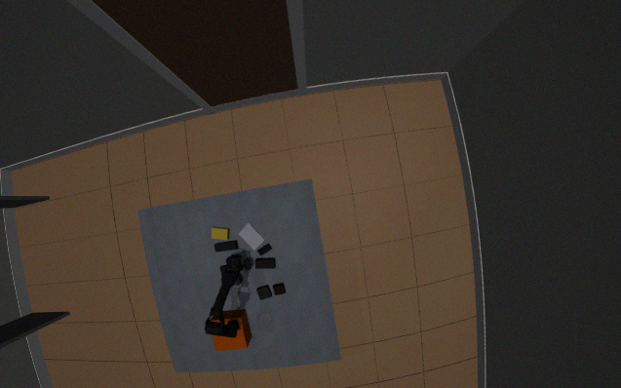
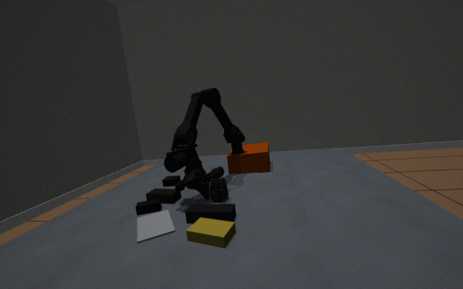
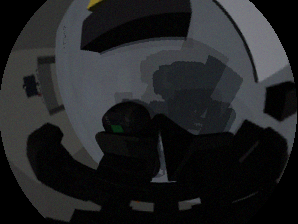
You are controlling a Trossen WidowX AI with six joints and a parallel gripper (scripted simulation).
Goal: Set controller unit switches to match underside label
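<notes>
The black module lies 14 cm ahead of my gripper tip, 3 cm to the left of it and 1 cm above it. Round my gripper tip: yellow block: 23 cm ahead, 4 cm to the left, 1 cm above; white plate: 14 cm ahead, 15 cm to the right, 1 cm below.
</notes>
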